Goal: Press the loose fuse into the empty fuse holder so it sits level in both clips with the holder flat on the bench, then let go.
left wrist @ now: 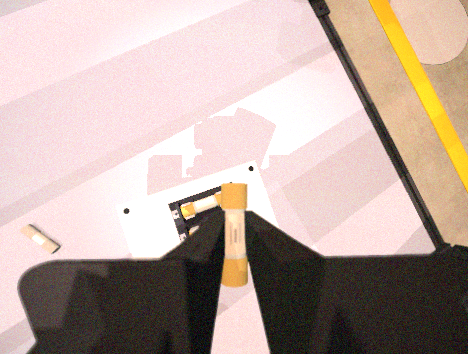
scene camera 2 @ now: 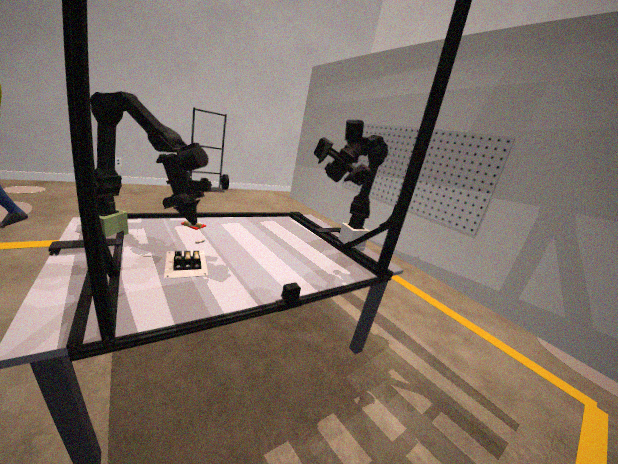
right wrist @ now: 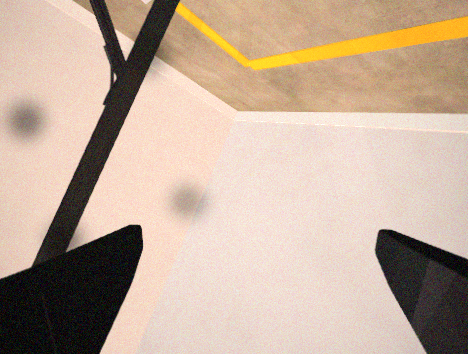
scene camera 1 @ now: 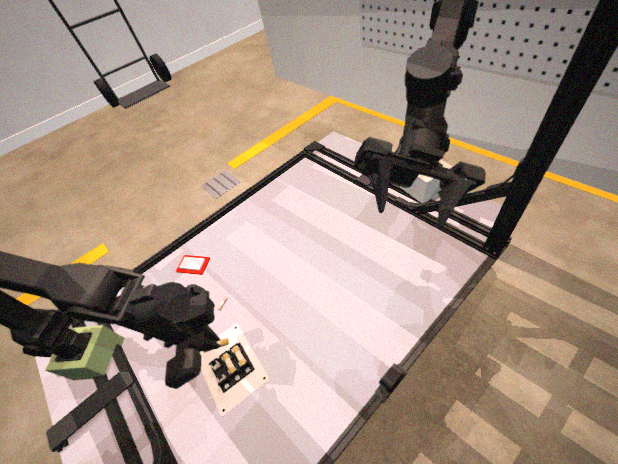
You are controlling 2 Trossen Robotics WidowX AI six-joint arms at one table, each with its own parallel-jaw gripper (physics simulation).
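Where they show: left gripper, fingertip midpoint: (left wrist: 234,218) (scene camera 2: 195,224) (scene camera 1: 219,344); right gripper, fingertip midpoint: (scene camera 2: 331,171) (right wrist: 259,238) (scene camera 1: 411,219); left arm's base, link origin: (scene camera 2: 104,212) (scene camera 1: 74,346); right arm's base, link origin: (scene camera 2: 355,226).
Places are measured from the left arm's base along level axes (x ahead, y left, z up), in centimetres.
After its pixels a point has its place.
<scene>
My left gripper (scene camera 1: 219,344) {x 39.1, y -4.3, z 5.7 cm} (left wrist: 234,218) {x 39.1, y -4.3, z 5.7 cm} is shut on the loose fuse (scene camera 1: 223,342) {x 40.2, y -4.3, z 6.3 cm} (left wrist: 234,237) {x 38.2, y -4.5, z 6.3 cm}, a pale tube with orange-brass caps, gripped at its middle. It hangs above the holder's edge. The black fuse holder (scene camera 1: 234,376) {x 38.3, y -7.3, z -6.7 cm} (scene camera 2: 187,266) {x 38.8, y -7.7, z -7.5 cm} (left wrist: 177,206) {x 38.3, y -0.5, z -5.2 cm} sits on a white plate (scene camera 1: 245,387) {x 40.5, y -9.3, z -8.6 cm} (scene camera 2: 185,274) {x 40.0, y -10.5, z -8.6 cm} (left wrist: 142,232) {x 34.3, y 2.7, z -8.6 cm} lying on the bench. Two of its bays hold fuses; the leftmost bay in scene camera 1 looks empty. In the left wrist view, the fingers and held fuse hide much of the holder. My right gripper (scene camera 1: 412,217) {x 76.6, y 2.8, z 29.1 cm} (right wrist: 259,238) {x 76.6, y 2.8, z 29.1 cm} is open and empty, far from the holder.
A small pale cylinder (scene camera 1: 222,303) {x 31.7, y 11.9, z -7.9 cm} (scene camera 2: 200,242) {x 31.7, y 11.1, z -8.3 cm} (left wrist: 41,239) {x 31.5, y 11.9, z -7.8 cm} lies near the plate. A red-rimmed tray (scene camera 1: 190,272) (scene camera 2: 200,227) lies farther back. A green block (scene camera 1: 107,345) {x 5.0, y 1.3, z -4.0 cm} (scene camera 2: 114,223) {x 5.0, y -0.9, z -2.8 cm} is by the left arm's base. A black post (scene camera 1: 552,115) {x 103.1, y 20.2, z 30.9 cm} (scene camera 2: 425,130) {x 103.7, y 18.9, z 47.4 cm} rises at the right.
</scene>
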